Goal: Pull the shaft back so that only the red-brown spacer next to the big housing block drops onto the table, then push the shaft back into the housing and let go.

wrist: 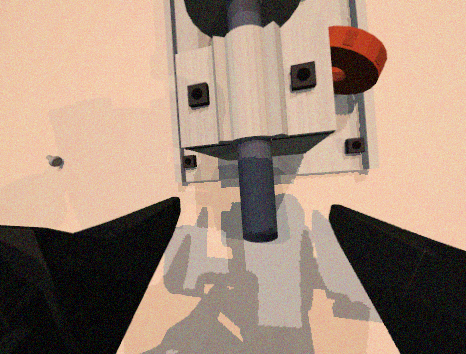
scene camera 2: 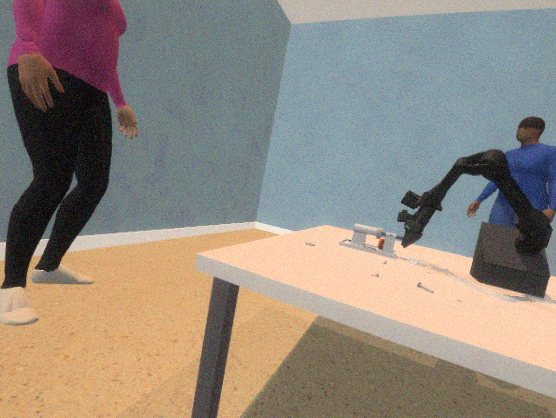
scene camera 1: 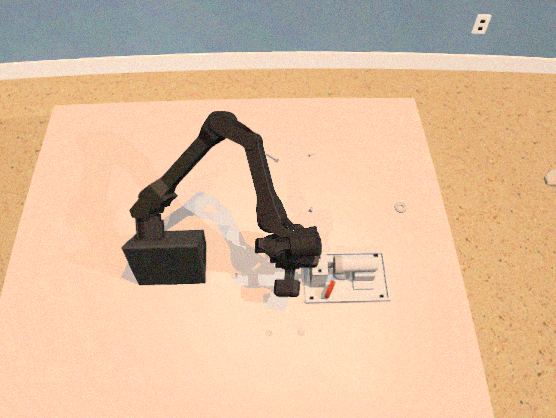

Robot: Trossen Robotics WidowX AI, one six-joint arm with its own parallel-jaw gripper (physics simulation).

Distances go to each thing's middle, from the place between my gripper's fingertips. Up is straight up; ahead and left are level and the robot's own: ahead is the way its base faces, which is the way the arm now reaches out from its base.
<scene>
I see my gripper 7 cm short of the dark shaft [wrist: 255, 166], 1 cm to the left of it and 3 cm below it. Also, from my hand: red-brown spacer [wrist: 358, 57] (8 cm ahead, 5 cm to the right, 2 cm below).
</scene>
